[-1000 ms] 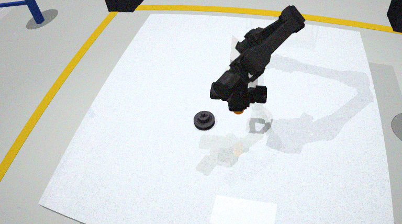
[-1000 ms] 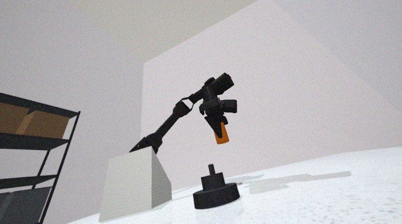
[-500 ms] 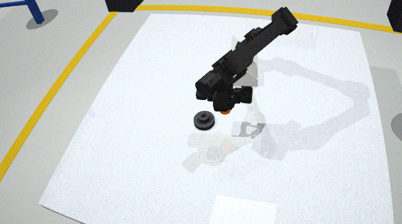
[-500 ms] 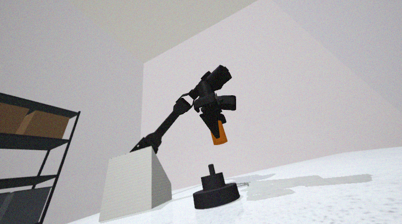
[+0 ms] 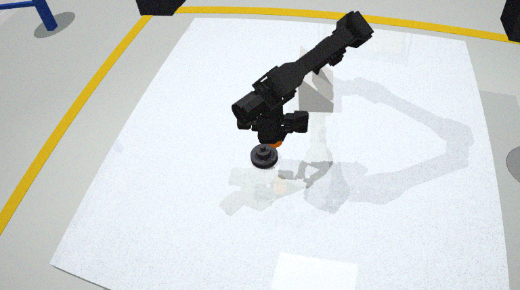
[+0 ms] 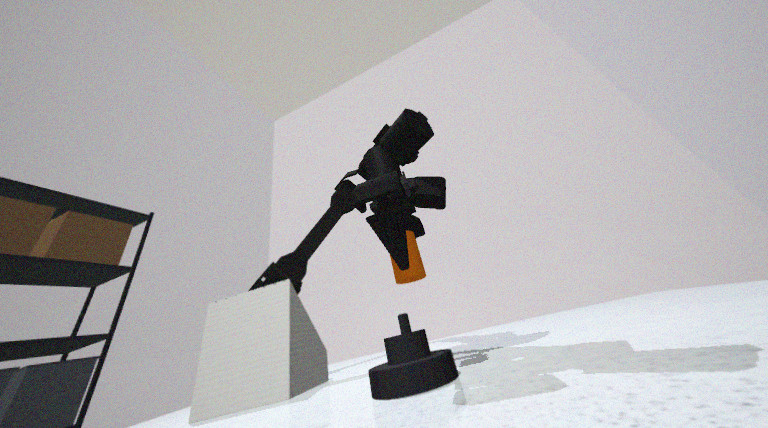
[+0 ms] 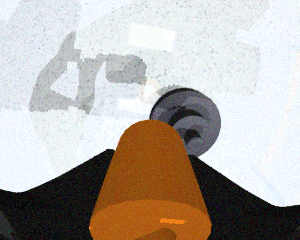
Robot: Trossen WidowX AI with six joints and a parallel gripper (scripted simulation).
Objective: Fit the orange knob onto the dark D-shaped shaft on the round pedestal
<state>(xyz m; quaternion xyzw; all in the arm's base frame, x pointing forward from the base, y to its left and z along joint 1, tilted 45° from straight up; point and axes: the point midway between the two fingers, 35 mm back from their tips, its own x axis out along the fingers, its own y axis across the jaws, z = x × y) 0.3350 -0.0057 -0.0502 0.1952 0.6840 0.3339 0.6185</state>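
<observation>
Now: gripper tip 80 mm above the round pedestal, 40 mm to the left of it and 10 mm past it. The rest, counted from my gripper tip: orange knob (20 mm above).
</observation>
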